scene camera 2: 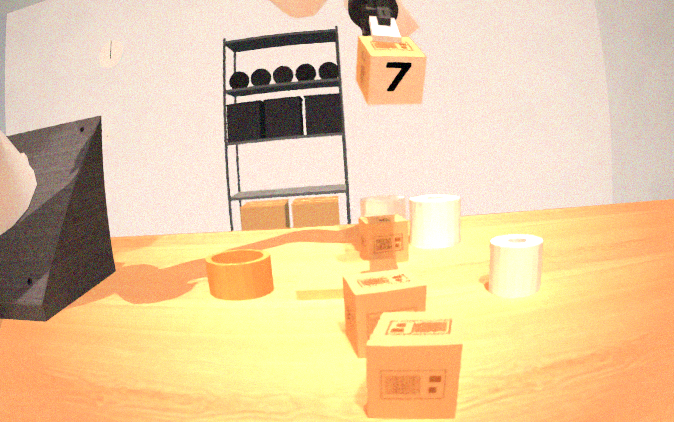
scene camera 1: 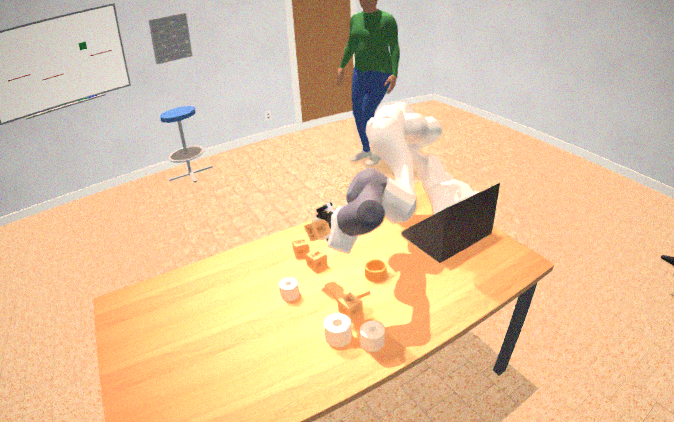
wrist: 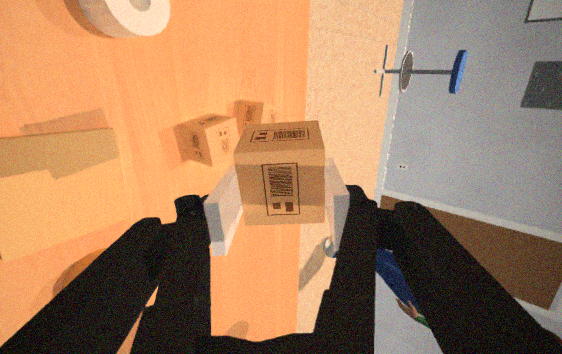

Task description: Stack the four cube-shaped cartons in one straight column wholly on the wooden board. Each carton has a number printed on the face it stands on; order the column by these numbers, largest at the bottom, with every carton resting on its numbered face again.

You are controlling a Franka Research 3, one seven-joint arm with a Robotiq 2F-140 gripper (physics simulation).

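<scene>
My gripper (scene camera 1: pixel 321 229) (scene camera 2: pixel 385 36) (wrist: pixel 282 180) is shut on a brown carton (scene camera 1: pixel 311 230) (scene camera 2: pixel 392 90) (wrist: pixel 280 175), held high in the air near the table's far edge in scene camera 1. A black 7 on its side faces scene camera 2; labels show on two faces in the wrist view. Two cartons stand close together, one (scene camera 1: pixel 300 248) (scene camera 2: pixel 412 375) (wrist: pixel 248 112) and another (scene camera 1: pixel 317 261) (scene camera 2: pixel 357 320) (wrist: pixel 207 137). A fourth carton (scene camera 1: pixel 350 306) (scene camera 2: pixel 384 242) stands beside the low wooden board (scene camera 2: pixel 320 295) (wrist: pixel 60 150). Numbers on these three are hidden.
An orange ring (scene camera 1: pixel 376 276) (scene camera 2: pixel 240 282) stands near the board. White rolls (scene camera 1: pixel 289 290) (scene camera 1: pixel 338 331) (scene camera 1: pixel 372 336) stand on the table (scene camera 1: pixel 200 325). A dark wedge-shaped block (scene camera 1: pixel 450 227) (scene camera 2: pixel 75 225) is near the arm base. A person in green (scene camera 1: pixel 374 45) stands behind the arm.
</scene>
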